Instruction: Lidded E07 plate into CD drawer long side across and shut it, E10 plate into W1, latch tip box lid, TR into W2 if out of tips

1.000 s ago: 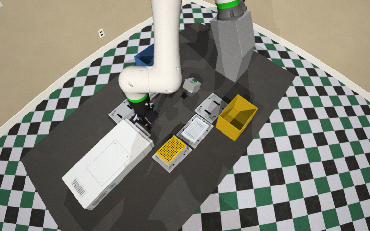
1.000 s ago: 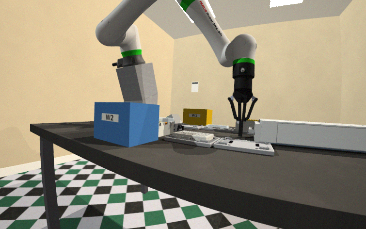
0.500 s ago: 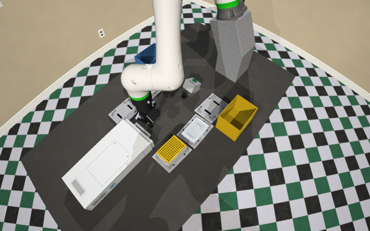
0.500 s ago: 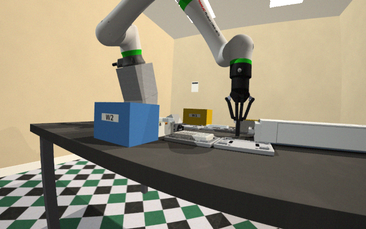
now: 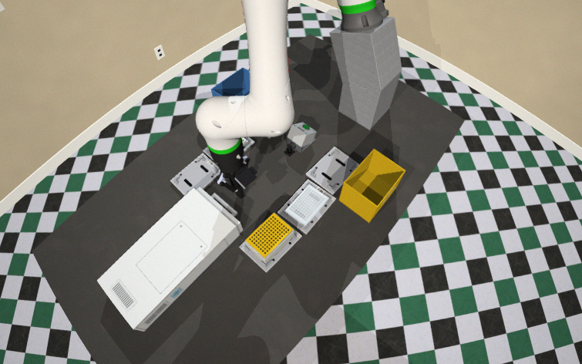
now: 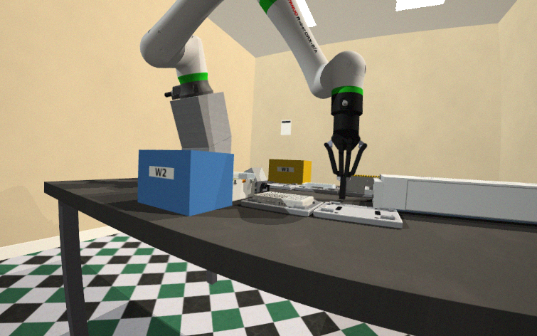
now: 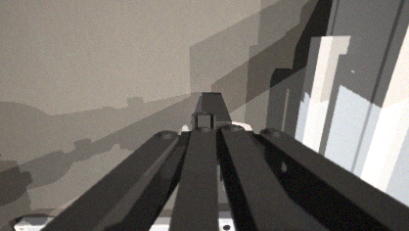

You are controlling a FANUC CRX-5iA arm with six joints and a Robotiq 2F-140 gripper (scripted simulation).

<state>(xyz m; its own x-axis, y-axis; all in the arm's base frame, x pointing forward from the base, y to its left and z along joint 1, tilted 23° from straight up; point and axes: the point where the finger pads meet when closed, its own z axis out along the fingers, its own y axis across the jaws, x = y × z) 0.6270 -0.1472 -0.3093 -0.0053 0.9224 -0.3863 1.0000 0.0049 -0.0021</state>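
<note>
The nest N3 lies 20 cm to the left of my hand, 12 cm behind it and 3 cm below it. Round my hand: lid: 18 cm ahead, 1 cm below; then black assay plate: 18 cm ahead, 2 cm below; then nest N2: 18 cm to the right, 5 cm ahead, 3 cm below.
</note>
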